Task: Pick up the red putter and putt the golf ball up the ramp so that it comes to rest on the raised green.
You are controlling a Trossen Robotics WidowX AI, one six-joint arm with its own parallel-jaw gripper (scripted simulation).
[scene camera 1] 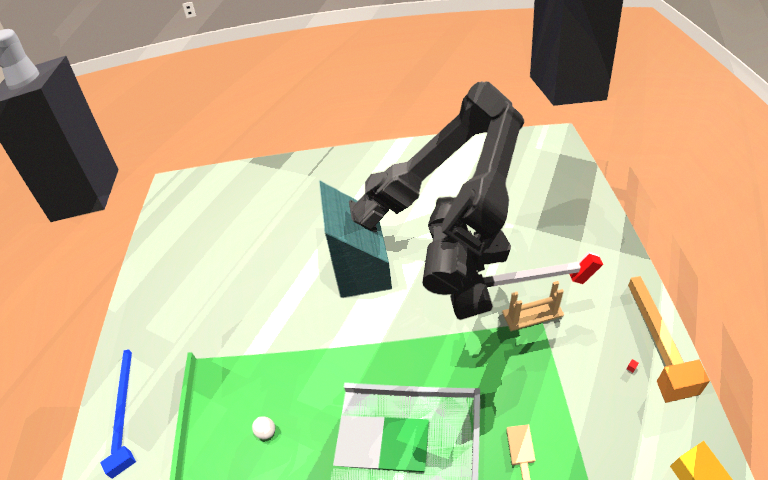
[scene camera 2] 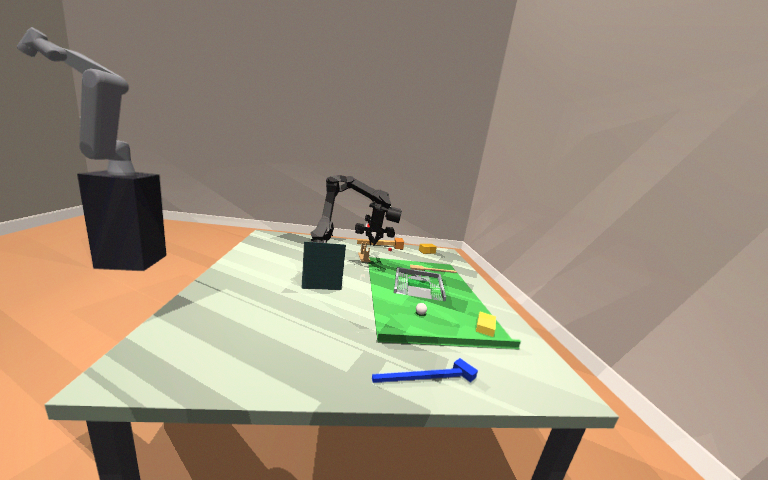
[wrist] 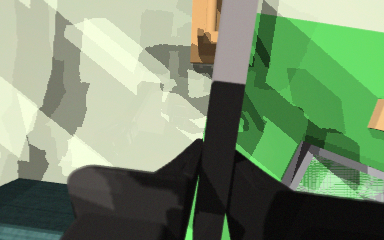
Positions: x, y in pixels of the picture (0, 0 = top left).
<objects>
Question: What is my gripper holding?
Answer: A red putter.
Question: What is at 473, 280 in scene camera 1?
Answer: My gripper.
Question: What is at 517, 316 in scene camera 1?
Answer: A wooden rack.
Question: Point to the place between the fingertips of my gripper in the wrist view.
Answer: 210, 145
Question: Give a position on a green mat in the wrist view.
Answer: At 308, 81
</objects>
